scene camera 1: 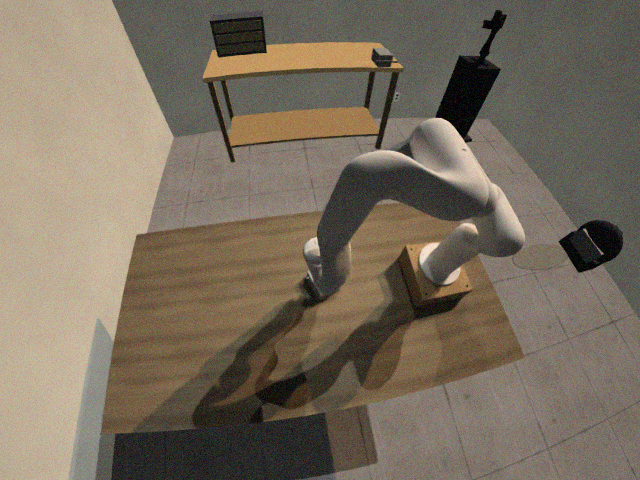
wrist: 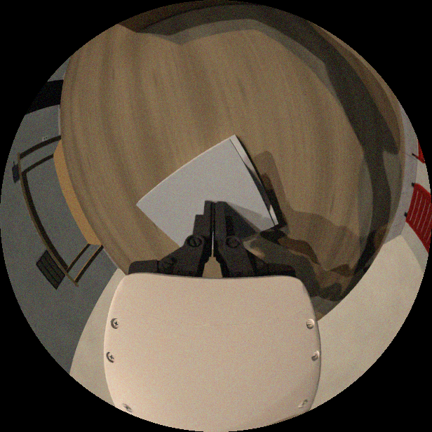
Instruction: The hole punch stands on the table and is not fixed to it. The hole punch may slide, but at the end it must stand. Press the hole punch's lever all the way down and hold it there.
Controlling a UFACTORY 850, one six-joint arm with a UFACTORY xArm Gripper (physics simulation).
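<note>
The hole punch's lever (wrist: 200,172) shows in the wrist view as a broad, light grey plate, seen from above, with a thin shiny and dark edge along its right side. The punch appears to stand on the table. My gripper (wrist: 212,213) is shut and empty, its black fingertips over the middle of the lever plate. The fingers' shadow meets them there, so they are at or very close to its surface. The plate hides the punch's base, and I cannot tell how far down the lever is. In the scene view the arm hides most of the punch and the fingers.
The wooden table (scene camera 1: 206,289) (wrist: 175,90) lies under the punch, with the arm's shadows across it. The arm's base stands on a wooden block (scene camera 1: 439,298) at the right. A workbench (scene camera 1: 305,56) and a black pedestal (scene camera 1: 465,93) stand beyond the table.
</note>
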